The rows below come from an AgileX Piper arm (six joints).
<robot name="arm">
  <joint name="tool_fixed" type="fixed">
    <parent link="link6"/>
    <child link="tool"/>
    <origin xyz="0 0 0" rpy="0 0 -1.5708"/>
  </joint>
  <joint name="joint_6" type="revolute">
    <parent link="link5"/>
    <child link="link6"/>
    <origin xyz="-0.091 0 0" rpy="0 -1.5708 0"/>
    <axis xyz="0 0 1"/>
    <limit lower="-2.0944" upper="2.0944"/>
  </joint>
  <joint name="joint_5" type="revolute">
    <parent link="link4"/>
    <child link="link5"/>
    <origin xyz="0 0 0" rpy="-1.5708 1.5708 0"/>
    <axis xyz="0 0 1"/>
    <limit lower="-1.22" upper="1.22"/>
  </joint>
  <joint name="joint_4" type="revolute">
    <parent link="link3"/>
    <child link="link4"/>
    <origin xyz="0.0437 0.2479 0" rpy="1.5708 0 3.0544"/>
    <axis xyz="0 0 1"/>
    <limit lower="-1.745" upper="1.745"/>
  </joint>
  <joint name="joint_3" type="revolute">
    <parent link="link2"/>
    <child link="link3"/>
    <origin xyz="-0.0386 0.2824 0" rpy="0 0 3.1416"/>
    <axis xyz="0 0 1"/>
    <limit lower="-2.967" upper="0"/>
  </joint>
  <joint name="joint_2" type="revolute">
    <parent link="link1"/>
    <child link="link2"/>
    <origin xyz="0 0 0" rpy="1.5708 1.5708 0"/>
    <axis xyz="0 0 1"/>
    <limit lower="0" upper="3.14"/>
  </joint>
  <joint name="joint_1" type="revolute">
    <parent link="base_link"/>
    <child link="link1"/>
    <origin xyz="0 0 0.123" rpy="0 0 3.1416"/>
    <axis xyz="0 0 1"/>
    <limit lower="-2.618" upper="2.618"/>
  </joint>
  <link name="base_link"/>
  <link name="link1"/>
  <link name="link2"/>
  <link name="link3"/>
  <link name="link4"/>
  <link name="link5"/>
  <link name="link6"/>
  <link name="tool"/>
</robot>
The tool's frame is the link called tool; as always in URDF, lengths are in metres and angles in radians.
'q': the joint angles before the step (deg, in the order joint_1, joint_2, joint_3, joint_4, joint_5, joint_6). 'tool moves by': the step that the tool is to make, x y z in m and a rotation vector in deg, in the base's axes. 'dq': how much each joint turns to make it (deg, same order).
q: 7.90, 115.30, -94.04, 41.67, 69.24, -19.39
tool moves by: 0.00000, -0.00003, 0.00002, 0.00, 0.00, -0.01
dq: 0.00, 0.00, 0.00, 0.00, 0.00, 0.01
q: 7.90, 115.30, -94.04, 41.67, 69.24, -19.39
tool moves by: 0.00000, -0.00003, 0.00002, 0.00, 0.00, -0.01
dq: 0.00, 0.00, 0.00, 0.00, 0.00, 0.01
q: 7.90, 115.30, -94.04, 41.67, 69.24, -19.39
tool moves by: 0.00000, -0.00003, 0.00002, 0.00, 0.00, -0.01
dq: 0.00, 0.00, 0.00, 0.00, 0.00, 0.01
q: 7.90, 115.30, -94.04, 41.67, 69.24, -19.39
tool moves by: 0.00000, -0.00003, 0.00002, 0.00, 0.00, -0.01
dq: 0.00, 0.00, 0.00, 0.00, 0.00, 0.01
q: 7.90, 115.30, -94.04, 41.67, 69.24, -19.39
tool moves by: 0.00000, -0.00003, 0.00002, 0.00, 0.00, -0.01
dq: 0.00, 0.00, 0.00, 0.00, 0.00, 0.01
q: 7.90, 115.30, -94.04, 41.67, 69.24, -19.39
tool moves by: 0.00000, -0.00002, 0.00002, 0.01, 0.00, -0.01
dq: 0.00, 0.00, 0.00, 0.01, 0.00, 0.00
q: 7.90, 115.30, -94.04, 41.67, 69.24, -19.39
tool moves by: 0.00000, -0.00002, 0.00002, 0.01, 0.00, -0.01
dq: 0.00, 0.00, 0.00, 0.01, 0.00, 0.00
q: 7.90, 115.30, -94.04, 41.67, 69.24, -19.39
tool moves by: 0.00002, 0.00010, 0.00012, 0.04, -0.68, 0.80
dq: 0.00, 0.00, 0.00, 0.11, 0.00, -1.08
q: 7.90, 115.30, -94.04, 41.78, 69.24, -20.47
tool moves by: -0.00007, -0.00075, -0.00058, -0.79, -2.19, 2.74
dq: 0.00, 0.00, 0.00, -0.63, 0.00, -3.33
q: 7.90, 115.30, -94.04, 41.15, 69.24, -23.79
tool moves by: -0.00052, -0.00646, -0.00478, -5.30, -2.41, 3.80
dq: 0.00, 0.00, 0.00, -5.41, 0.00, -2.85
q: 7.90, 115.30, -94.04, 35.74, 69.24, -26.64
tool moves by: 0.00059, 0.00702, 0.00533, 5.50, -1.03, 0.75
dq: 0.00, 0.00, 0.00, 5.96, 0.00, -3.03
